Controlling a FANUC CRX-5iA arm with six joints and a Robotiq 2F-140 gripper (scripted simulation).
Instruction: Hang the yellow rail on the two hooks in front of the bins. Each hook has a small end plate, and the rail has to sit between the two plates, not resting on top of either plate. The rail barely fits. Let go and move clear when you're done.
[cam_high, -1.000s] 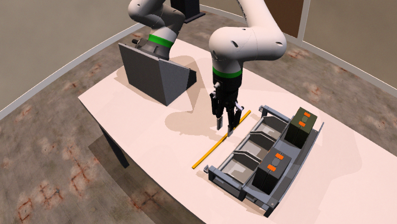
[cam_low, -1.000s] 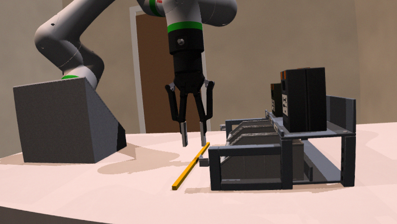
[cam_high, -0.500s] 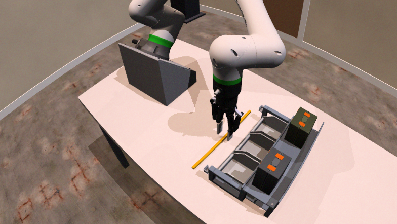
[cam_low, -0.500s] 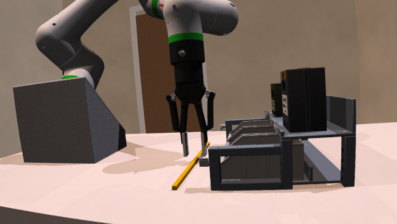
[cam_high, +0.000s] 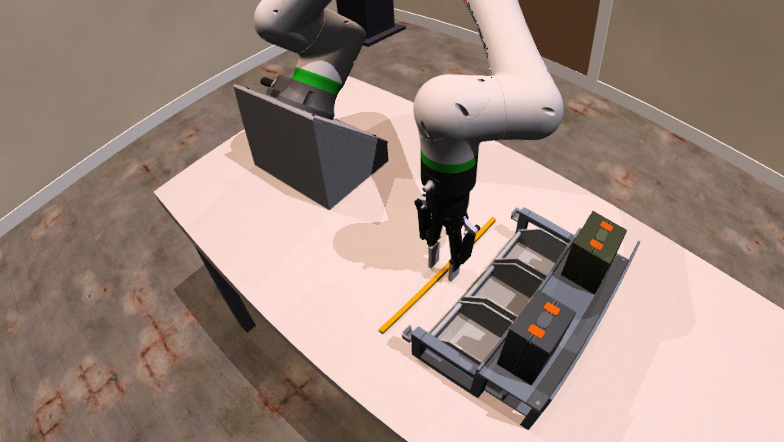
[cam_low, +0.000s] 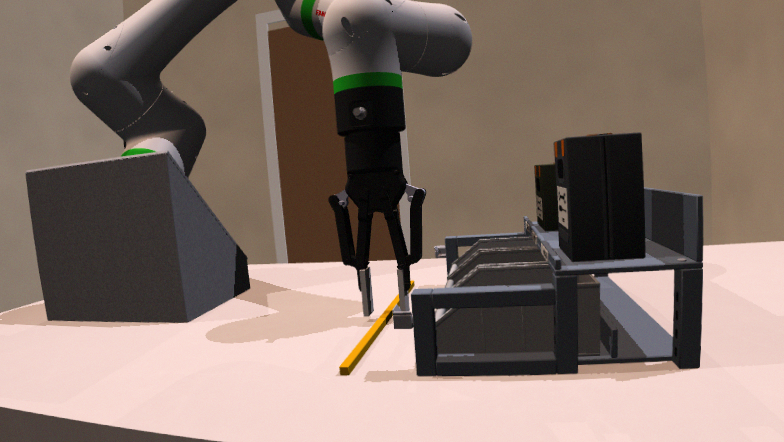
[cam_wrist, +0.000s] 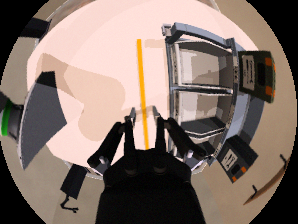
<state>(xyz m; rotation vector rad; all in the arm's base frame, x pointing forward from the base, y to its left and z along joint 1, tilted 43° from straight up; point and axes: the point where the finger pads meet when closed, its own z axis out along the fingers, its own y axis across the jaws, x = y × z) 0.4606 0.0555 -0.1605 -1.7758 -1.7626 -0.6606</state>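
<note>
Right now the yellow rail is 3 cm below my hand.
</note>
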